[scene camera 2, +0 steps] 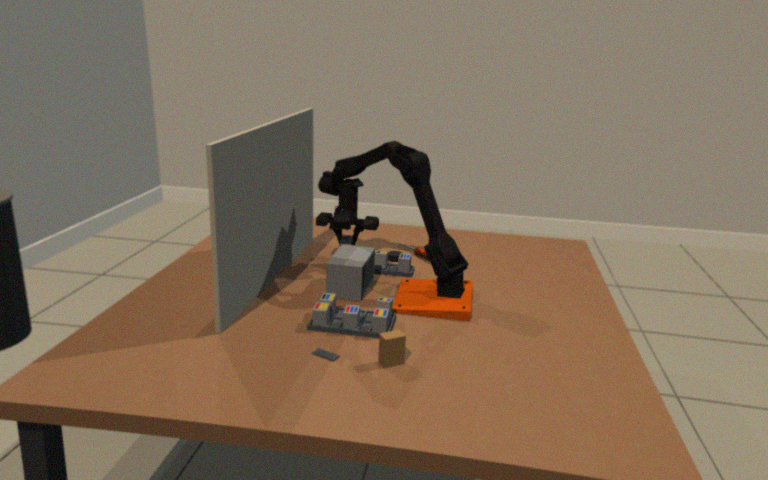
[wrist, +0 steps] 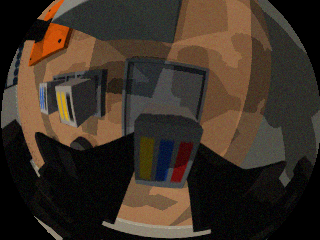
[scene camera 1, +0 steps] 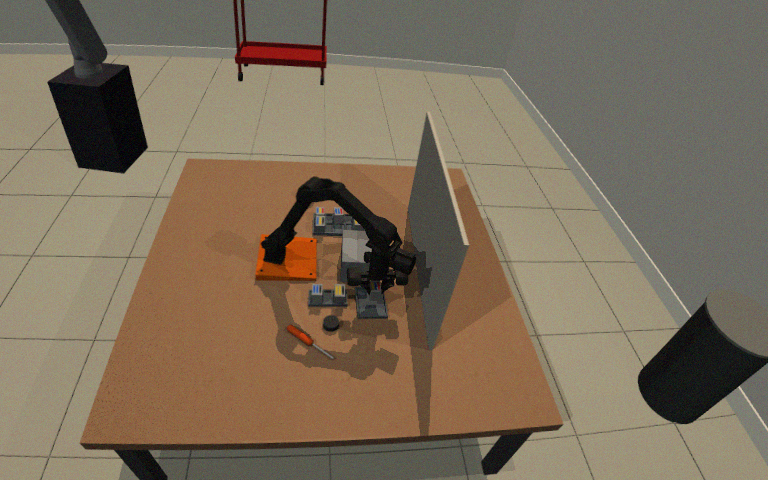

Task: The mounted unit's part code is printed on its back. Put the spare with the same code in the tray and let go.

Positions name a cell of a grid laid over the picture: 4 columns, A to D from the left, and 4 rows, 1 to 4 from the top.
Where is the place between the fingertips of the gripper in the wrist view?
C3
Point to a dark grey tray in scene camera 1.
B3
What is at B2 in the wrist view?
A dark grey tray.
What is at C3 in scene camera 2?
A wooden block.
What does the gripper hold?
A grey spare.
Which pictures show the gripper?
Scene camera 2, the wrist view and scene camera 1: all of them.
